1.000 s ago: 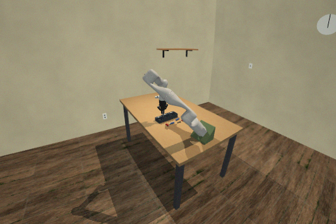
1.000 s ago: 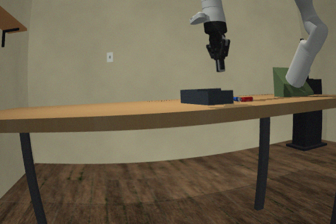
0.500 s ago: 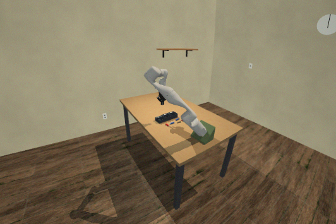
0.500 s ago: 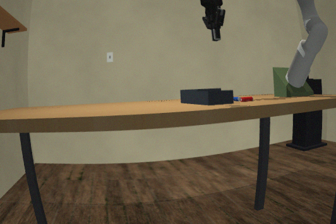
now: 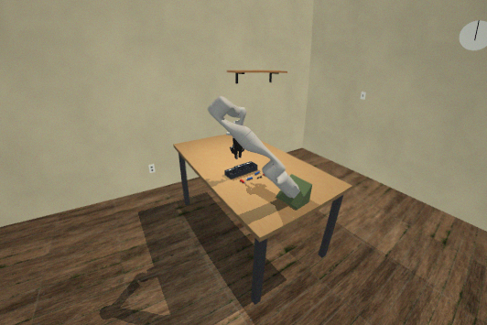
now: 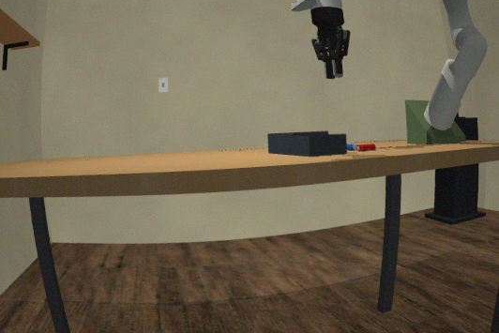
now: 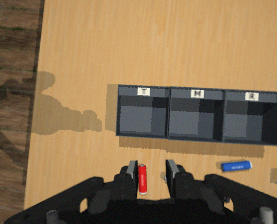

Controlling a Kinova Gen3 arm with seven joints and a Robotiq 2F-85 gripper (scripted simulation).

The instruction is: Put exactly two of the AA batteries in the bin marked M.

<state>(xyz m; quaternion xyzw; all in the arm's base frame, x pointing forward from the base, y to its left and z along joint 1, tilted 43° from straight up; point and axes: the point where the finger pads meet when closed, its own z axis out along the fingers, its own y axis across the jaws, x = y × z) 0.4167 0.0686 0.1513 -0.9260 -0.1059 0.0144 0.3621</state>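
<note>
Now: hand 6 cm short of the dark bin, 7 cm to the left of it and 16 cm above it. The rest, counted from my hand: red AA battery: 8 cm behind, 20 cm to the right, 17 cm below; black screw: 8 cm behind, 14 cm to the right, 17 cm below; blue AA battery: 6 cm behind, 6 cm to the right, 17 cm below.
</note>
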